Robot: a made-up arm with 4 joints.
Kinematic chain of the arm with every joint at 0, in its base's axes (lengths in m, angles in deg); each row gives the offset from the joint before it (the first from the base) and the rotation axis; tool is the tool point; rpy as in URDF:
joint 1: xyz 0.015 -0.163 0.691 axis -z
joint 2: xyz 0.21 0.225 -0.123 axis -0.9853 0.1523 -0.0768
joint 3: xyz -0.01 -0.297 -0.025 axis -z
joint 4: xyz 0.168 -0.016 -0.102 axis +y
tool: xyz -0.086 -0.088 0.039 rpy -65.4 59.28 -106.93
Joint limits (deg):
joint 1: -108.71..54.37
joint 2: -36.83..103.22
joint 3: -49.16..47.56
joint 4: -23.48..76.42
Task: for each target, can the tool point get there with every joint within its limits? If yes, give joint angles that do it. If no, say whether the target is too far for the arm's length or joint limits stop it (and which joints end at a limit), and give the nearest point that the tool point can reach.
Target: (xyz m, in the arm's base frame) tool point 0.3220 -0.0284 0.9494
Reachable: yes | joints -3.46 87.40 -3.92 18.01
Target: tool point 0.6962 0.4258 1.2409
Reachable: no: too far | nearest point 0.3586 0.1340 1.0111 | short by 0.502 m
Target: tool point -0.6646 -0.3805 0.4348
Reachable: no: joint limits stop it (at a limit: joint 1, joint 3, joint 4) | nearest point -0.0608 -0.4199 0.5189 | short by 0.611 m
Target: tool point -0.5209 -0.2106 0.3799
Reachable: no: joint limits stop it (at a limit: joint 1, joint 3, joint 4) | nearest point -0.0535 -0.4197 0.4787 | short by 0.521 m
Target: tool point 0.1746 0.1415 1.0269
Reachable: yes | joints -33.80 89.76 31.24 57.12
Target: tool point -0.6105 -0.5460 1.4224
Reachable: no: too far | nearest point -0.3376 -0.0049 1.0359 | short by 0.719 m
